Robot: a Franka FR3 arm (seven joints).
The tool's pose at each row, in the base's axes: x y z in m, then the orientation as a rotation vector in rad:
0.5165 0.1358 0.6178 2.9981 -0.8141 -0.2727
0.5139 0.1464 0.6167 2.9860 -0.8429 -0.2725
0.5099 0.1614 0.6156 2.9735 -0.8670 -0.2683
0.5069 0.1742 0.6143 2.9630 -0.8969 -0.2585
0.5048 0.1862 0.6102 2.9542 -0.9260 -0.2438
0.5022 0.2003 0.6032 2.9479 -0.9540 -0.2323
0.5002 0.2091 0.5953 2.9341 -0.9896 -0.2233
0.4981 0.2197 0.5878 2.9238 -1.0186 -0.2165
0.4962 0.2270 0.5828 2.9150 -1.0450 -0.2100
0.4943 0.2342 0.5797 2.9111 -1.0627 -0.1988
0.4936 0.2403 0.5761 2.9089 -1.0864 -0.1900
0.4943 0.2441 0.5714 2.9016 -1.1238 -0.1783
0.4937 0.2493 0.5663 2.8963 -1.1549 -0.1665
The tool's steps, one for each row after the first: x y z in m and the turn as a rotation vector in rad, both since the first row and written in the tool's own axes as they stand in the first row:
-0.0074 -0.0079 0.0018 -0.0022 0.0003 0.0202
-0.0181 -0.0190 0.0039 -0.0057 0.0035 0.0377
-0.0269 -0.0286 0.0060 -0.0047 0.0093 0.0583
-0.0341 -0.0382 0.0107 -0.0017 0.0180 0.0780
-0.0423 -0.0495 0.0184 0.0033 0.0241 0.0963
-0.0471 -0.0567 0.0267 0.0043 0.0294 0.1211
-0.0530 -0.0653 0.0347 0.0062 0.0330 0.1410
-0.0575 -0.0710 0.0401 0.0088 0.0363 0.1589
-0.0622 -0.0764 0.0437 0.0132 0.0425 0.1704
-0.0653 -0.0816 0.0475 0.0213 0.0461 0.1848
-0.0659 -0.0856 0.0521 0.0307 0.0511 0.2085
-0.0682 -0.0901 0.0573 0.0399 0.0563 0.2278

